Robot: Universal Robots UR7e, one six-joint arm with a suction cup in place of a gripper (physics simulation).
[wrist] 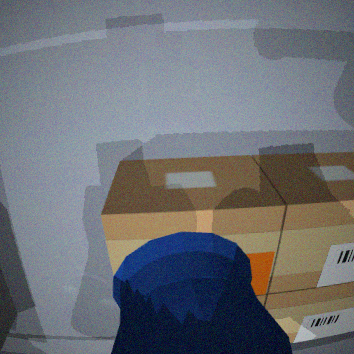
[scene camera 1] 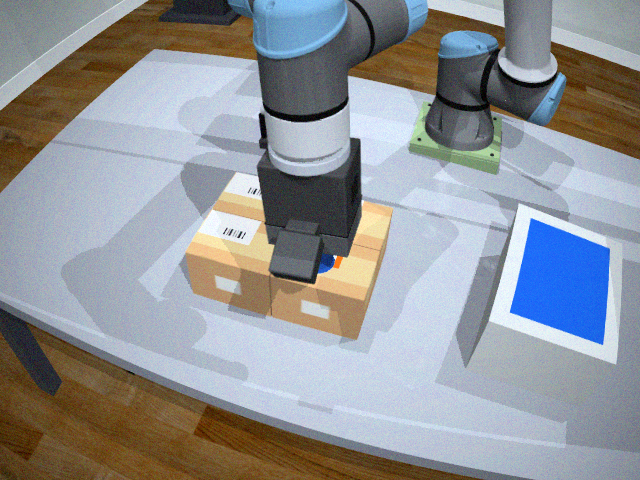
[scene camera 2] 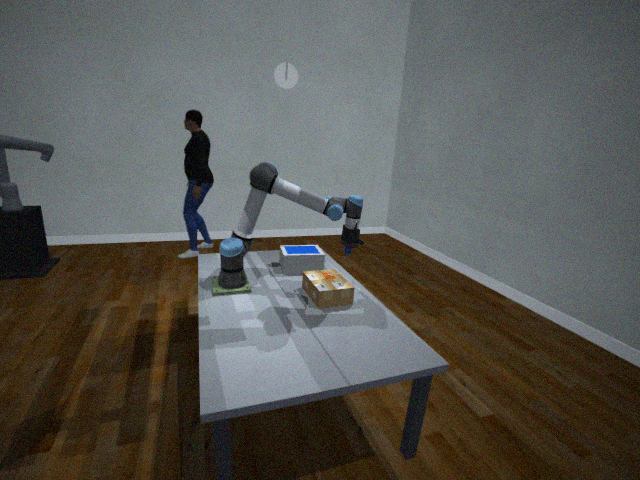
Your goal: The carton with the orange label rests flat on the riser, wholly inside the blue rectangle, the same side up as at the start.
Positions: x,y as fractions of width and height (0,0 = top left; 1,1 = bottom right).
Observation:
My suction cup (wrist: 0.53,0.81) holds nothing. A white riser (scene camera 2: 0.46,0.54) rests on the table.

